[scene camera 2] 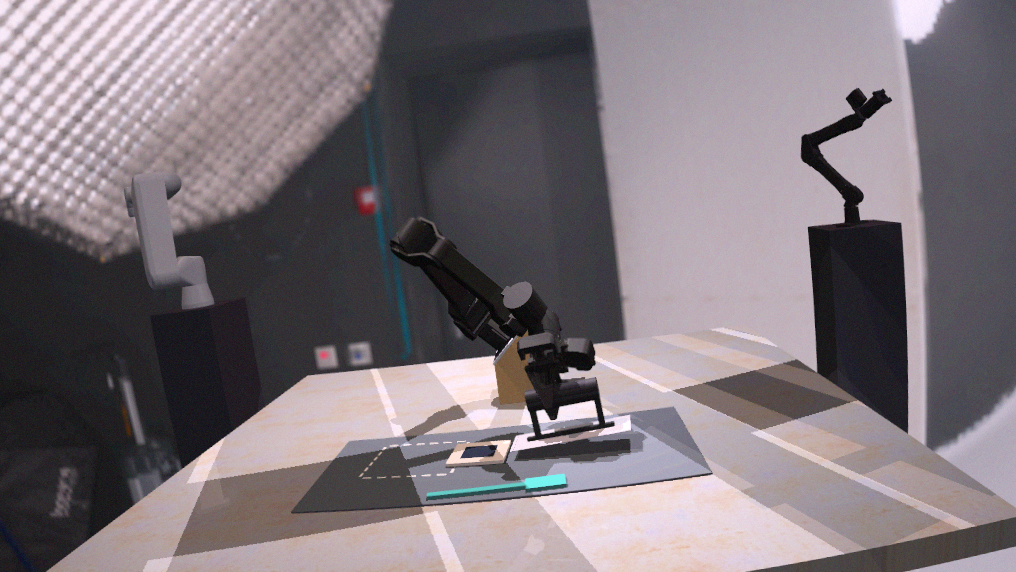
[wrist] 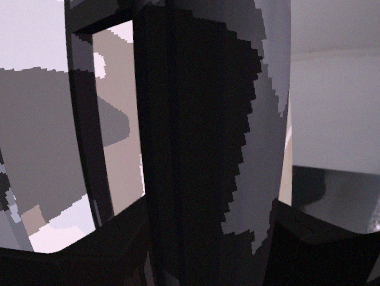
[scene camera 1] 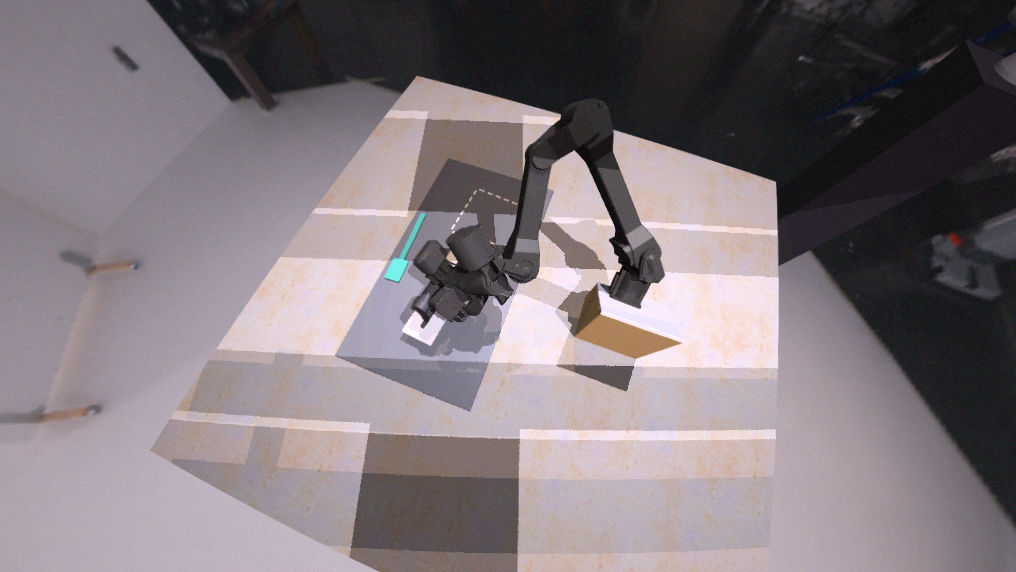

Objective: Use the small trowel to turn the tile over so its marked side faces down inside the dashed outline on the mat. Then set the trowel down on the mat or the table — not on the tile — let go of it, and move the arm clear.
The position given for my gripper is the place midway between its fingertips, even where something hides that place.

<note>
In view: my gripper (scene camera 2: 551, 414), a tile (scene camera 2: 491, 452) and a teal trowel (scene camera 2: 551, 482).
My gripper shows as well in the wrist view (wrist: 199, 195) and in scene camera 1 (scene camera 1: 431, 280). The wrist view does not show the tile: it is out of frame.
</note>
